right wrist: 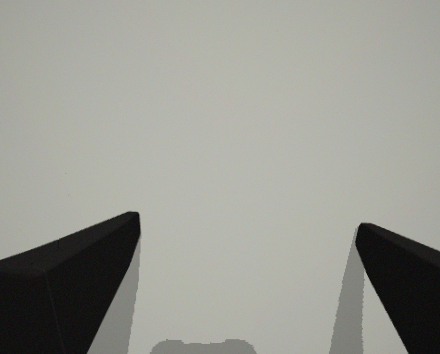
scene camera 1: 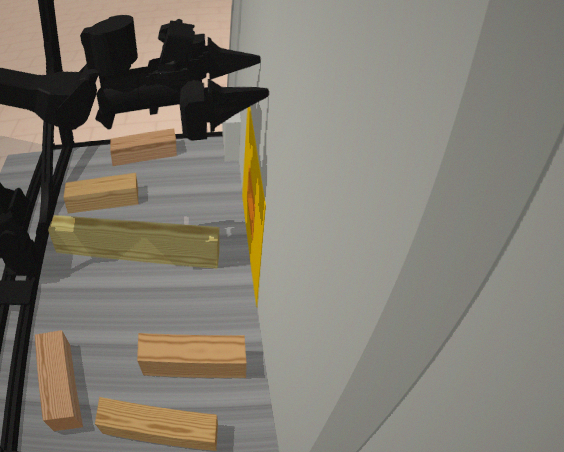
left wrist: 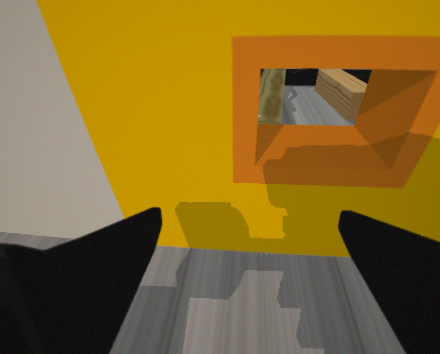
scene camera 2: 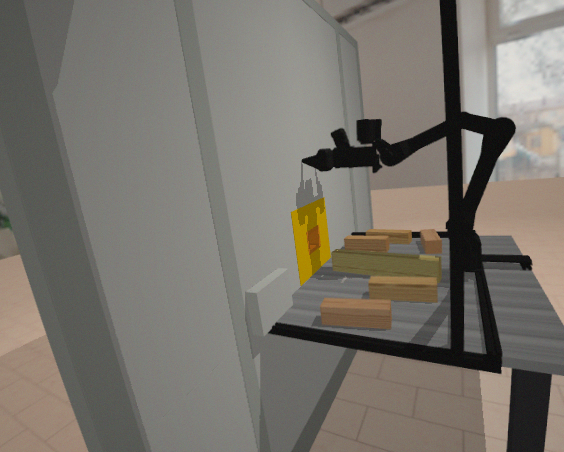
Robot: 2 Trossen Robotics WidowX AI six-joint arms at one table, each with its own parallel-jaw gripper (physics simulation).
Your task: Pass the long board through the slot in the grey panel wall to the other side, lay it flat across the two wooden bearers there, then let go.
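Places are measured from the left arm's base along level axes (x ahead, y left, z up), in millimetres.
Pixels of known places: left gripper, fingertip midpoint: point(left wrist: 249, 217); right gripper, fingertip midpoint: point(right wrist: 248, 228) point(scene camera 1: 264, 74) point(scene camera 2: 308, 160); right arm's base, link origin: point(scene camera 1: 22, 261) point(scene camera 2: 467, 267).
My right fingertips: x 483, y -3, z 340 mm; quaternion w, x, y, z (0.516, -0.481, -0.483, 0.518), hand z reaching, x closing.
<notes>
Behind a point stands the place of what it marks.
The long olive-yellow board point(scene camera 1: 135, 242) @(x 678, y -11, z 31 mm) point(scene camera 2: 382, 262) @(x 699, y -51, z 25 mm) lies on the table, one end toward the grey panel wall point(scene camera 1: 375, 125) @(x 482, y 355, z 511 mm) point(scene camera 2: 260, 115) @(x 483, y -248, z 461 mm) point(right wrist: 240, 125) @(x 482, y -9, z 380 mm) and apart from it. The orange-edged slot point(scene camera 1: 251, 202) @(x 479, y -59, z 64 mm) point(scene camera 2: 313, 240) @(x 465, y 2, z 75 mm) point(left wrist: 310, 52) @(x 430, y -18, z 120 mm) sits in a yellow panel. Through it, part of the board point(left wrist: 272, 97) @(x 605, y -24, z 43 mm) shows in the left wrist view. My right gripper point(scene camera 1: 264, 76) @(x 483, y -3, z 340 mm) point(scene camera 2: 303, 161) @(x 483, y -3, z 340 mm) point(right wrist: 248, 228) @(x 483, y -3, z 340 mm) is open and empty, above the yellow panel, facing the wall. My left gripper point(left wrist: 249, 217) @(x 405, y 4, z 51 mm) is open and empty, facing the slot from the wall's other side. The two bearers there do not show.
Several wooden blocks lie around the board, among them one block point(scene camera 1: 101, 192) @(x 761, y -148, z 23 mm) point(scene camera 2: 403, 289) @(x 774, y -190, z 11 mm) beside it and one block point(scene camera 1: 191, 352) @(x 590, y 199, z 31 mm) nearer the bottom of scene camera 1. A pale grey piece point(scene camera 1: 231, 140) @(x 500, y -270, z 36 mm) point(scene camera 2: 272, 300) @(x 512, y -361, z 37 mm) juts from the wall. A black post point(scene camera 2: 454, 175) @(x 887, y -374, z 290 mm) rises beside the table.
</notes>
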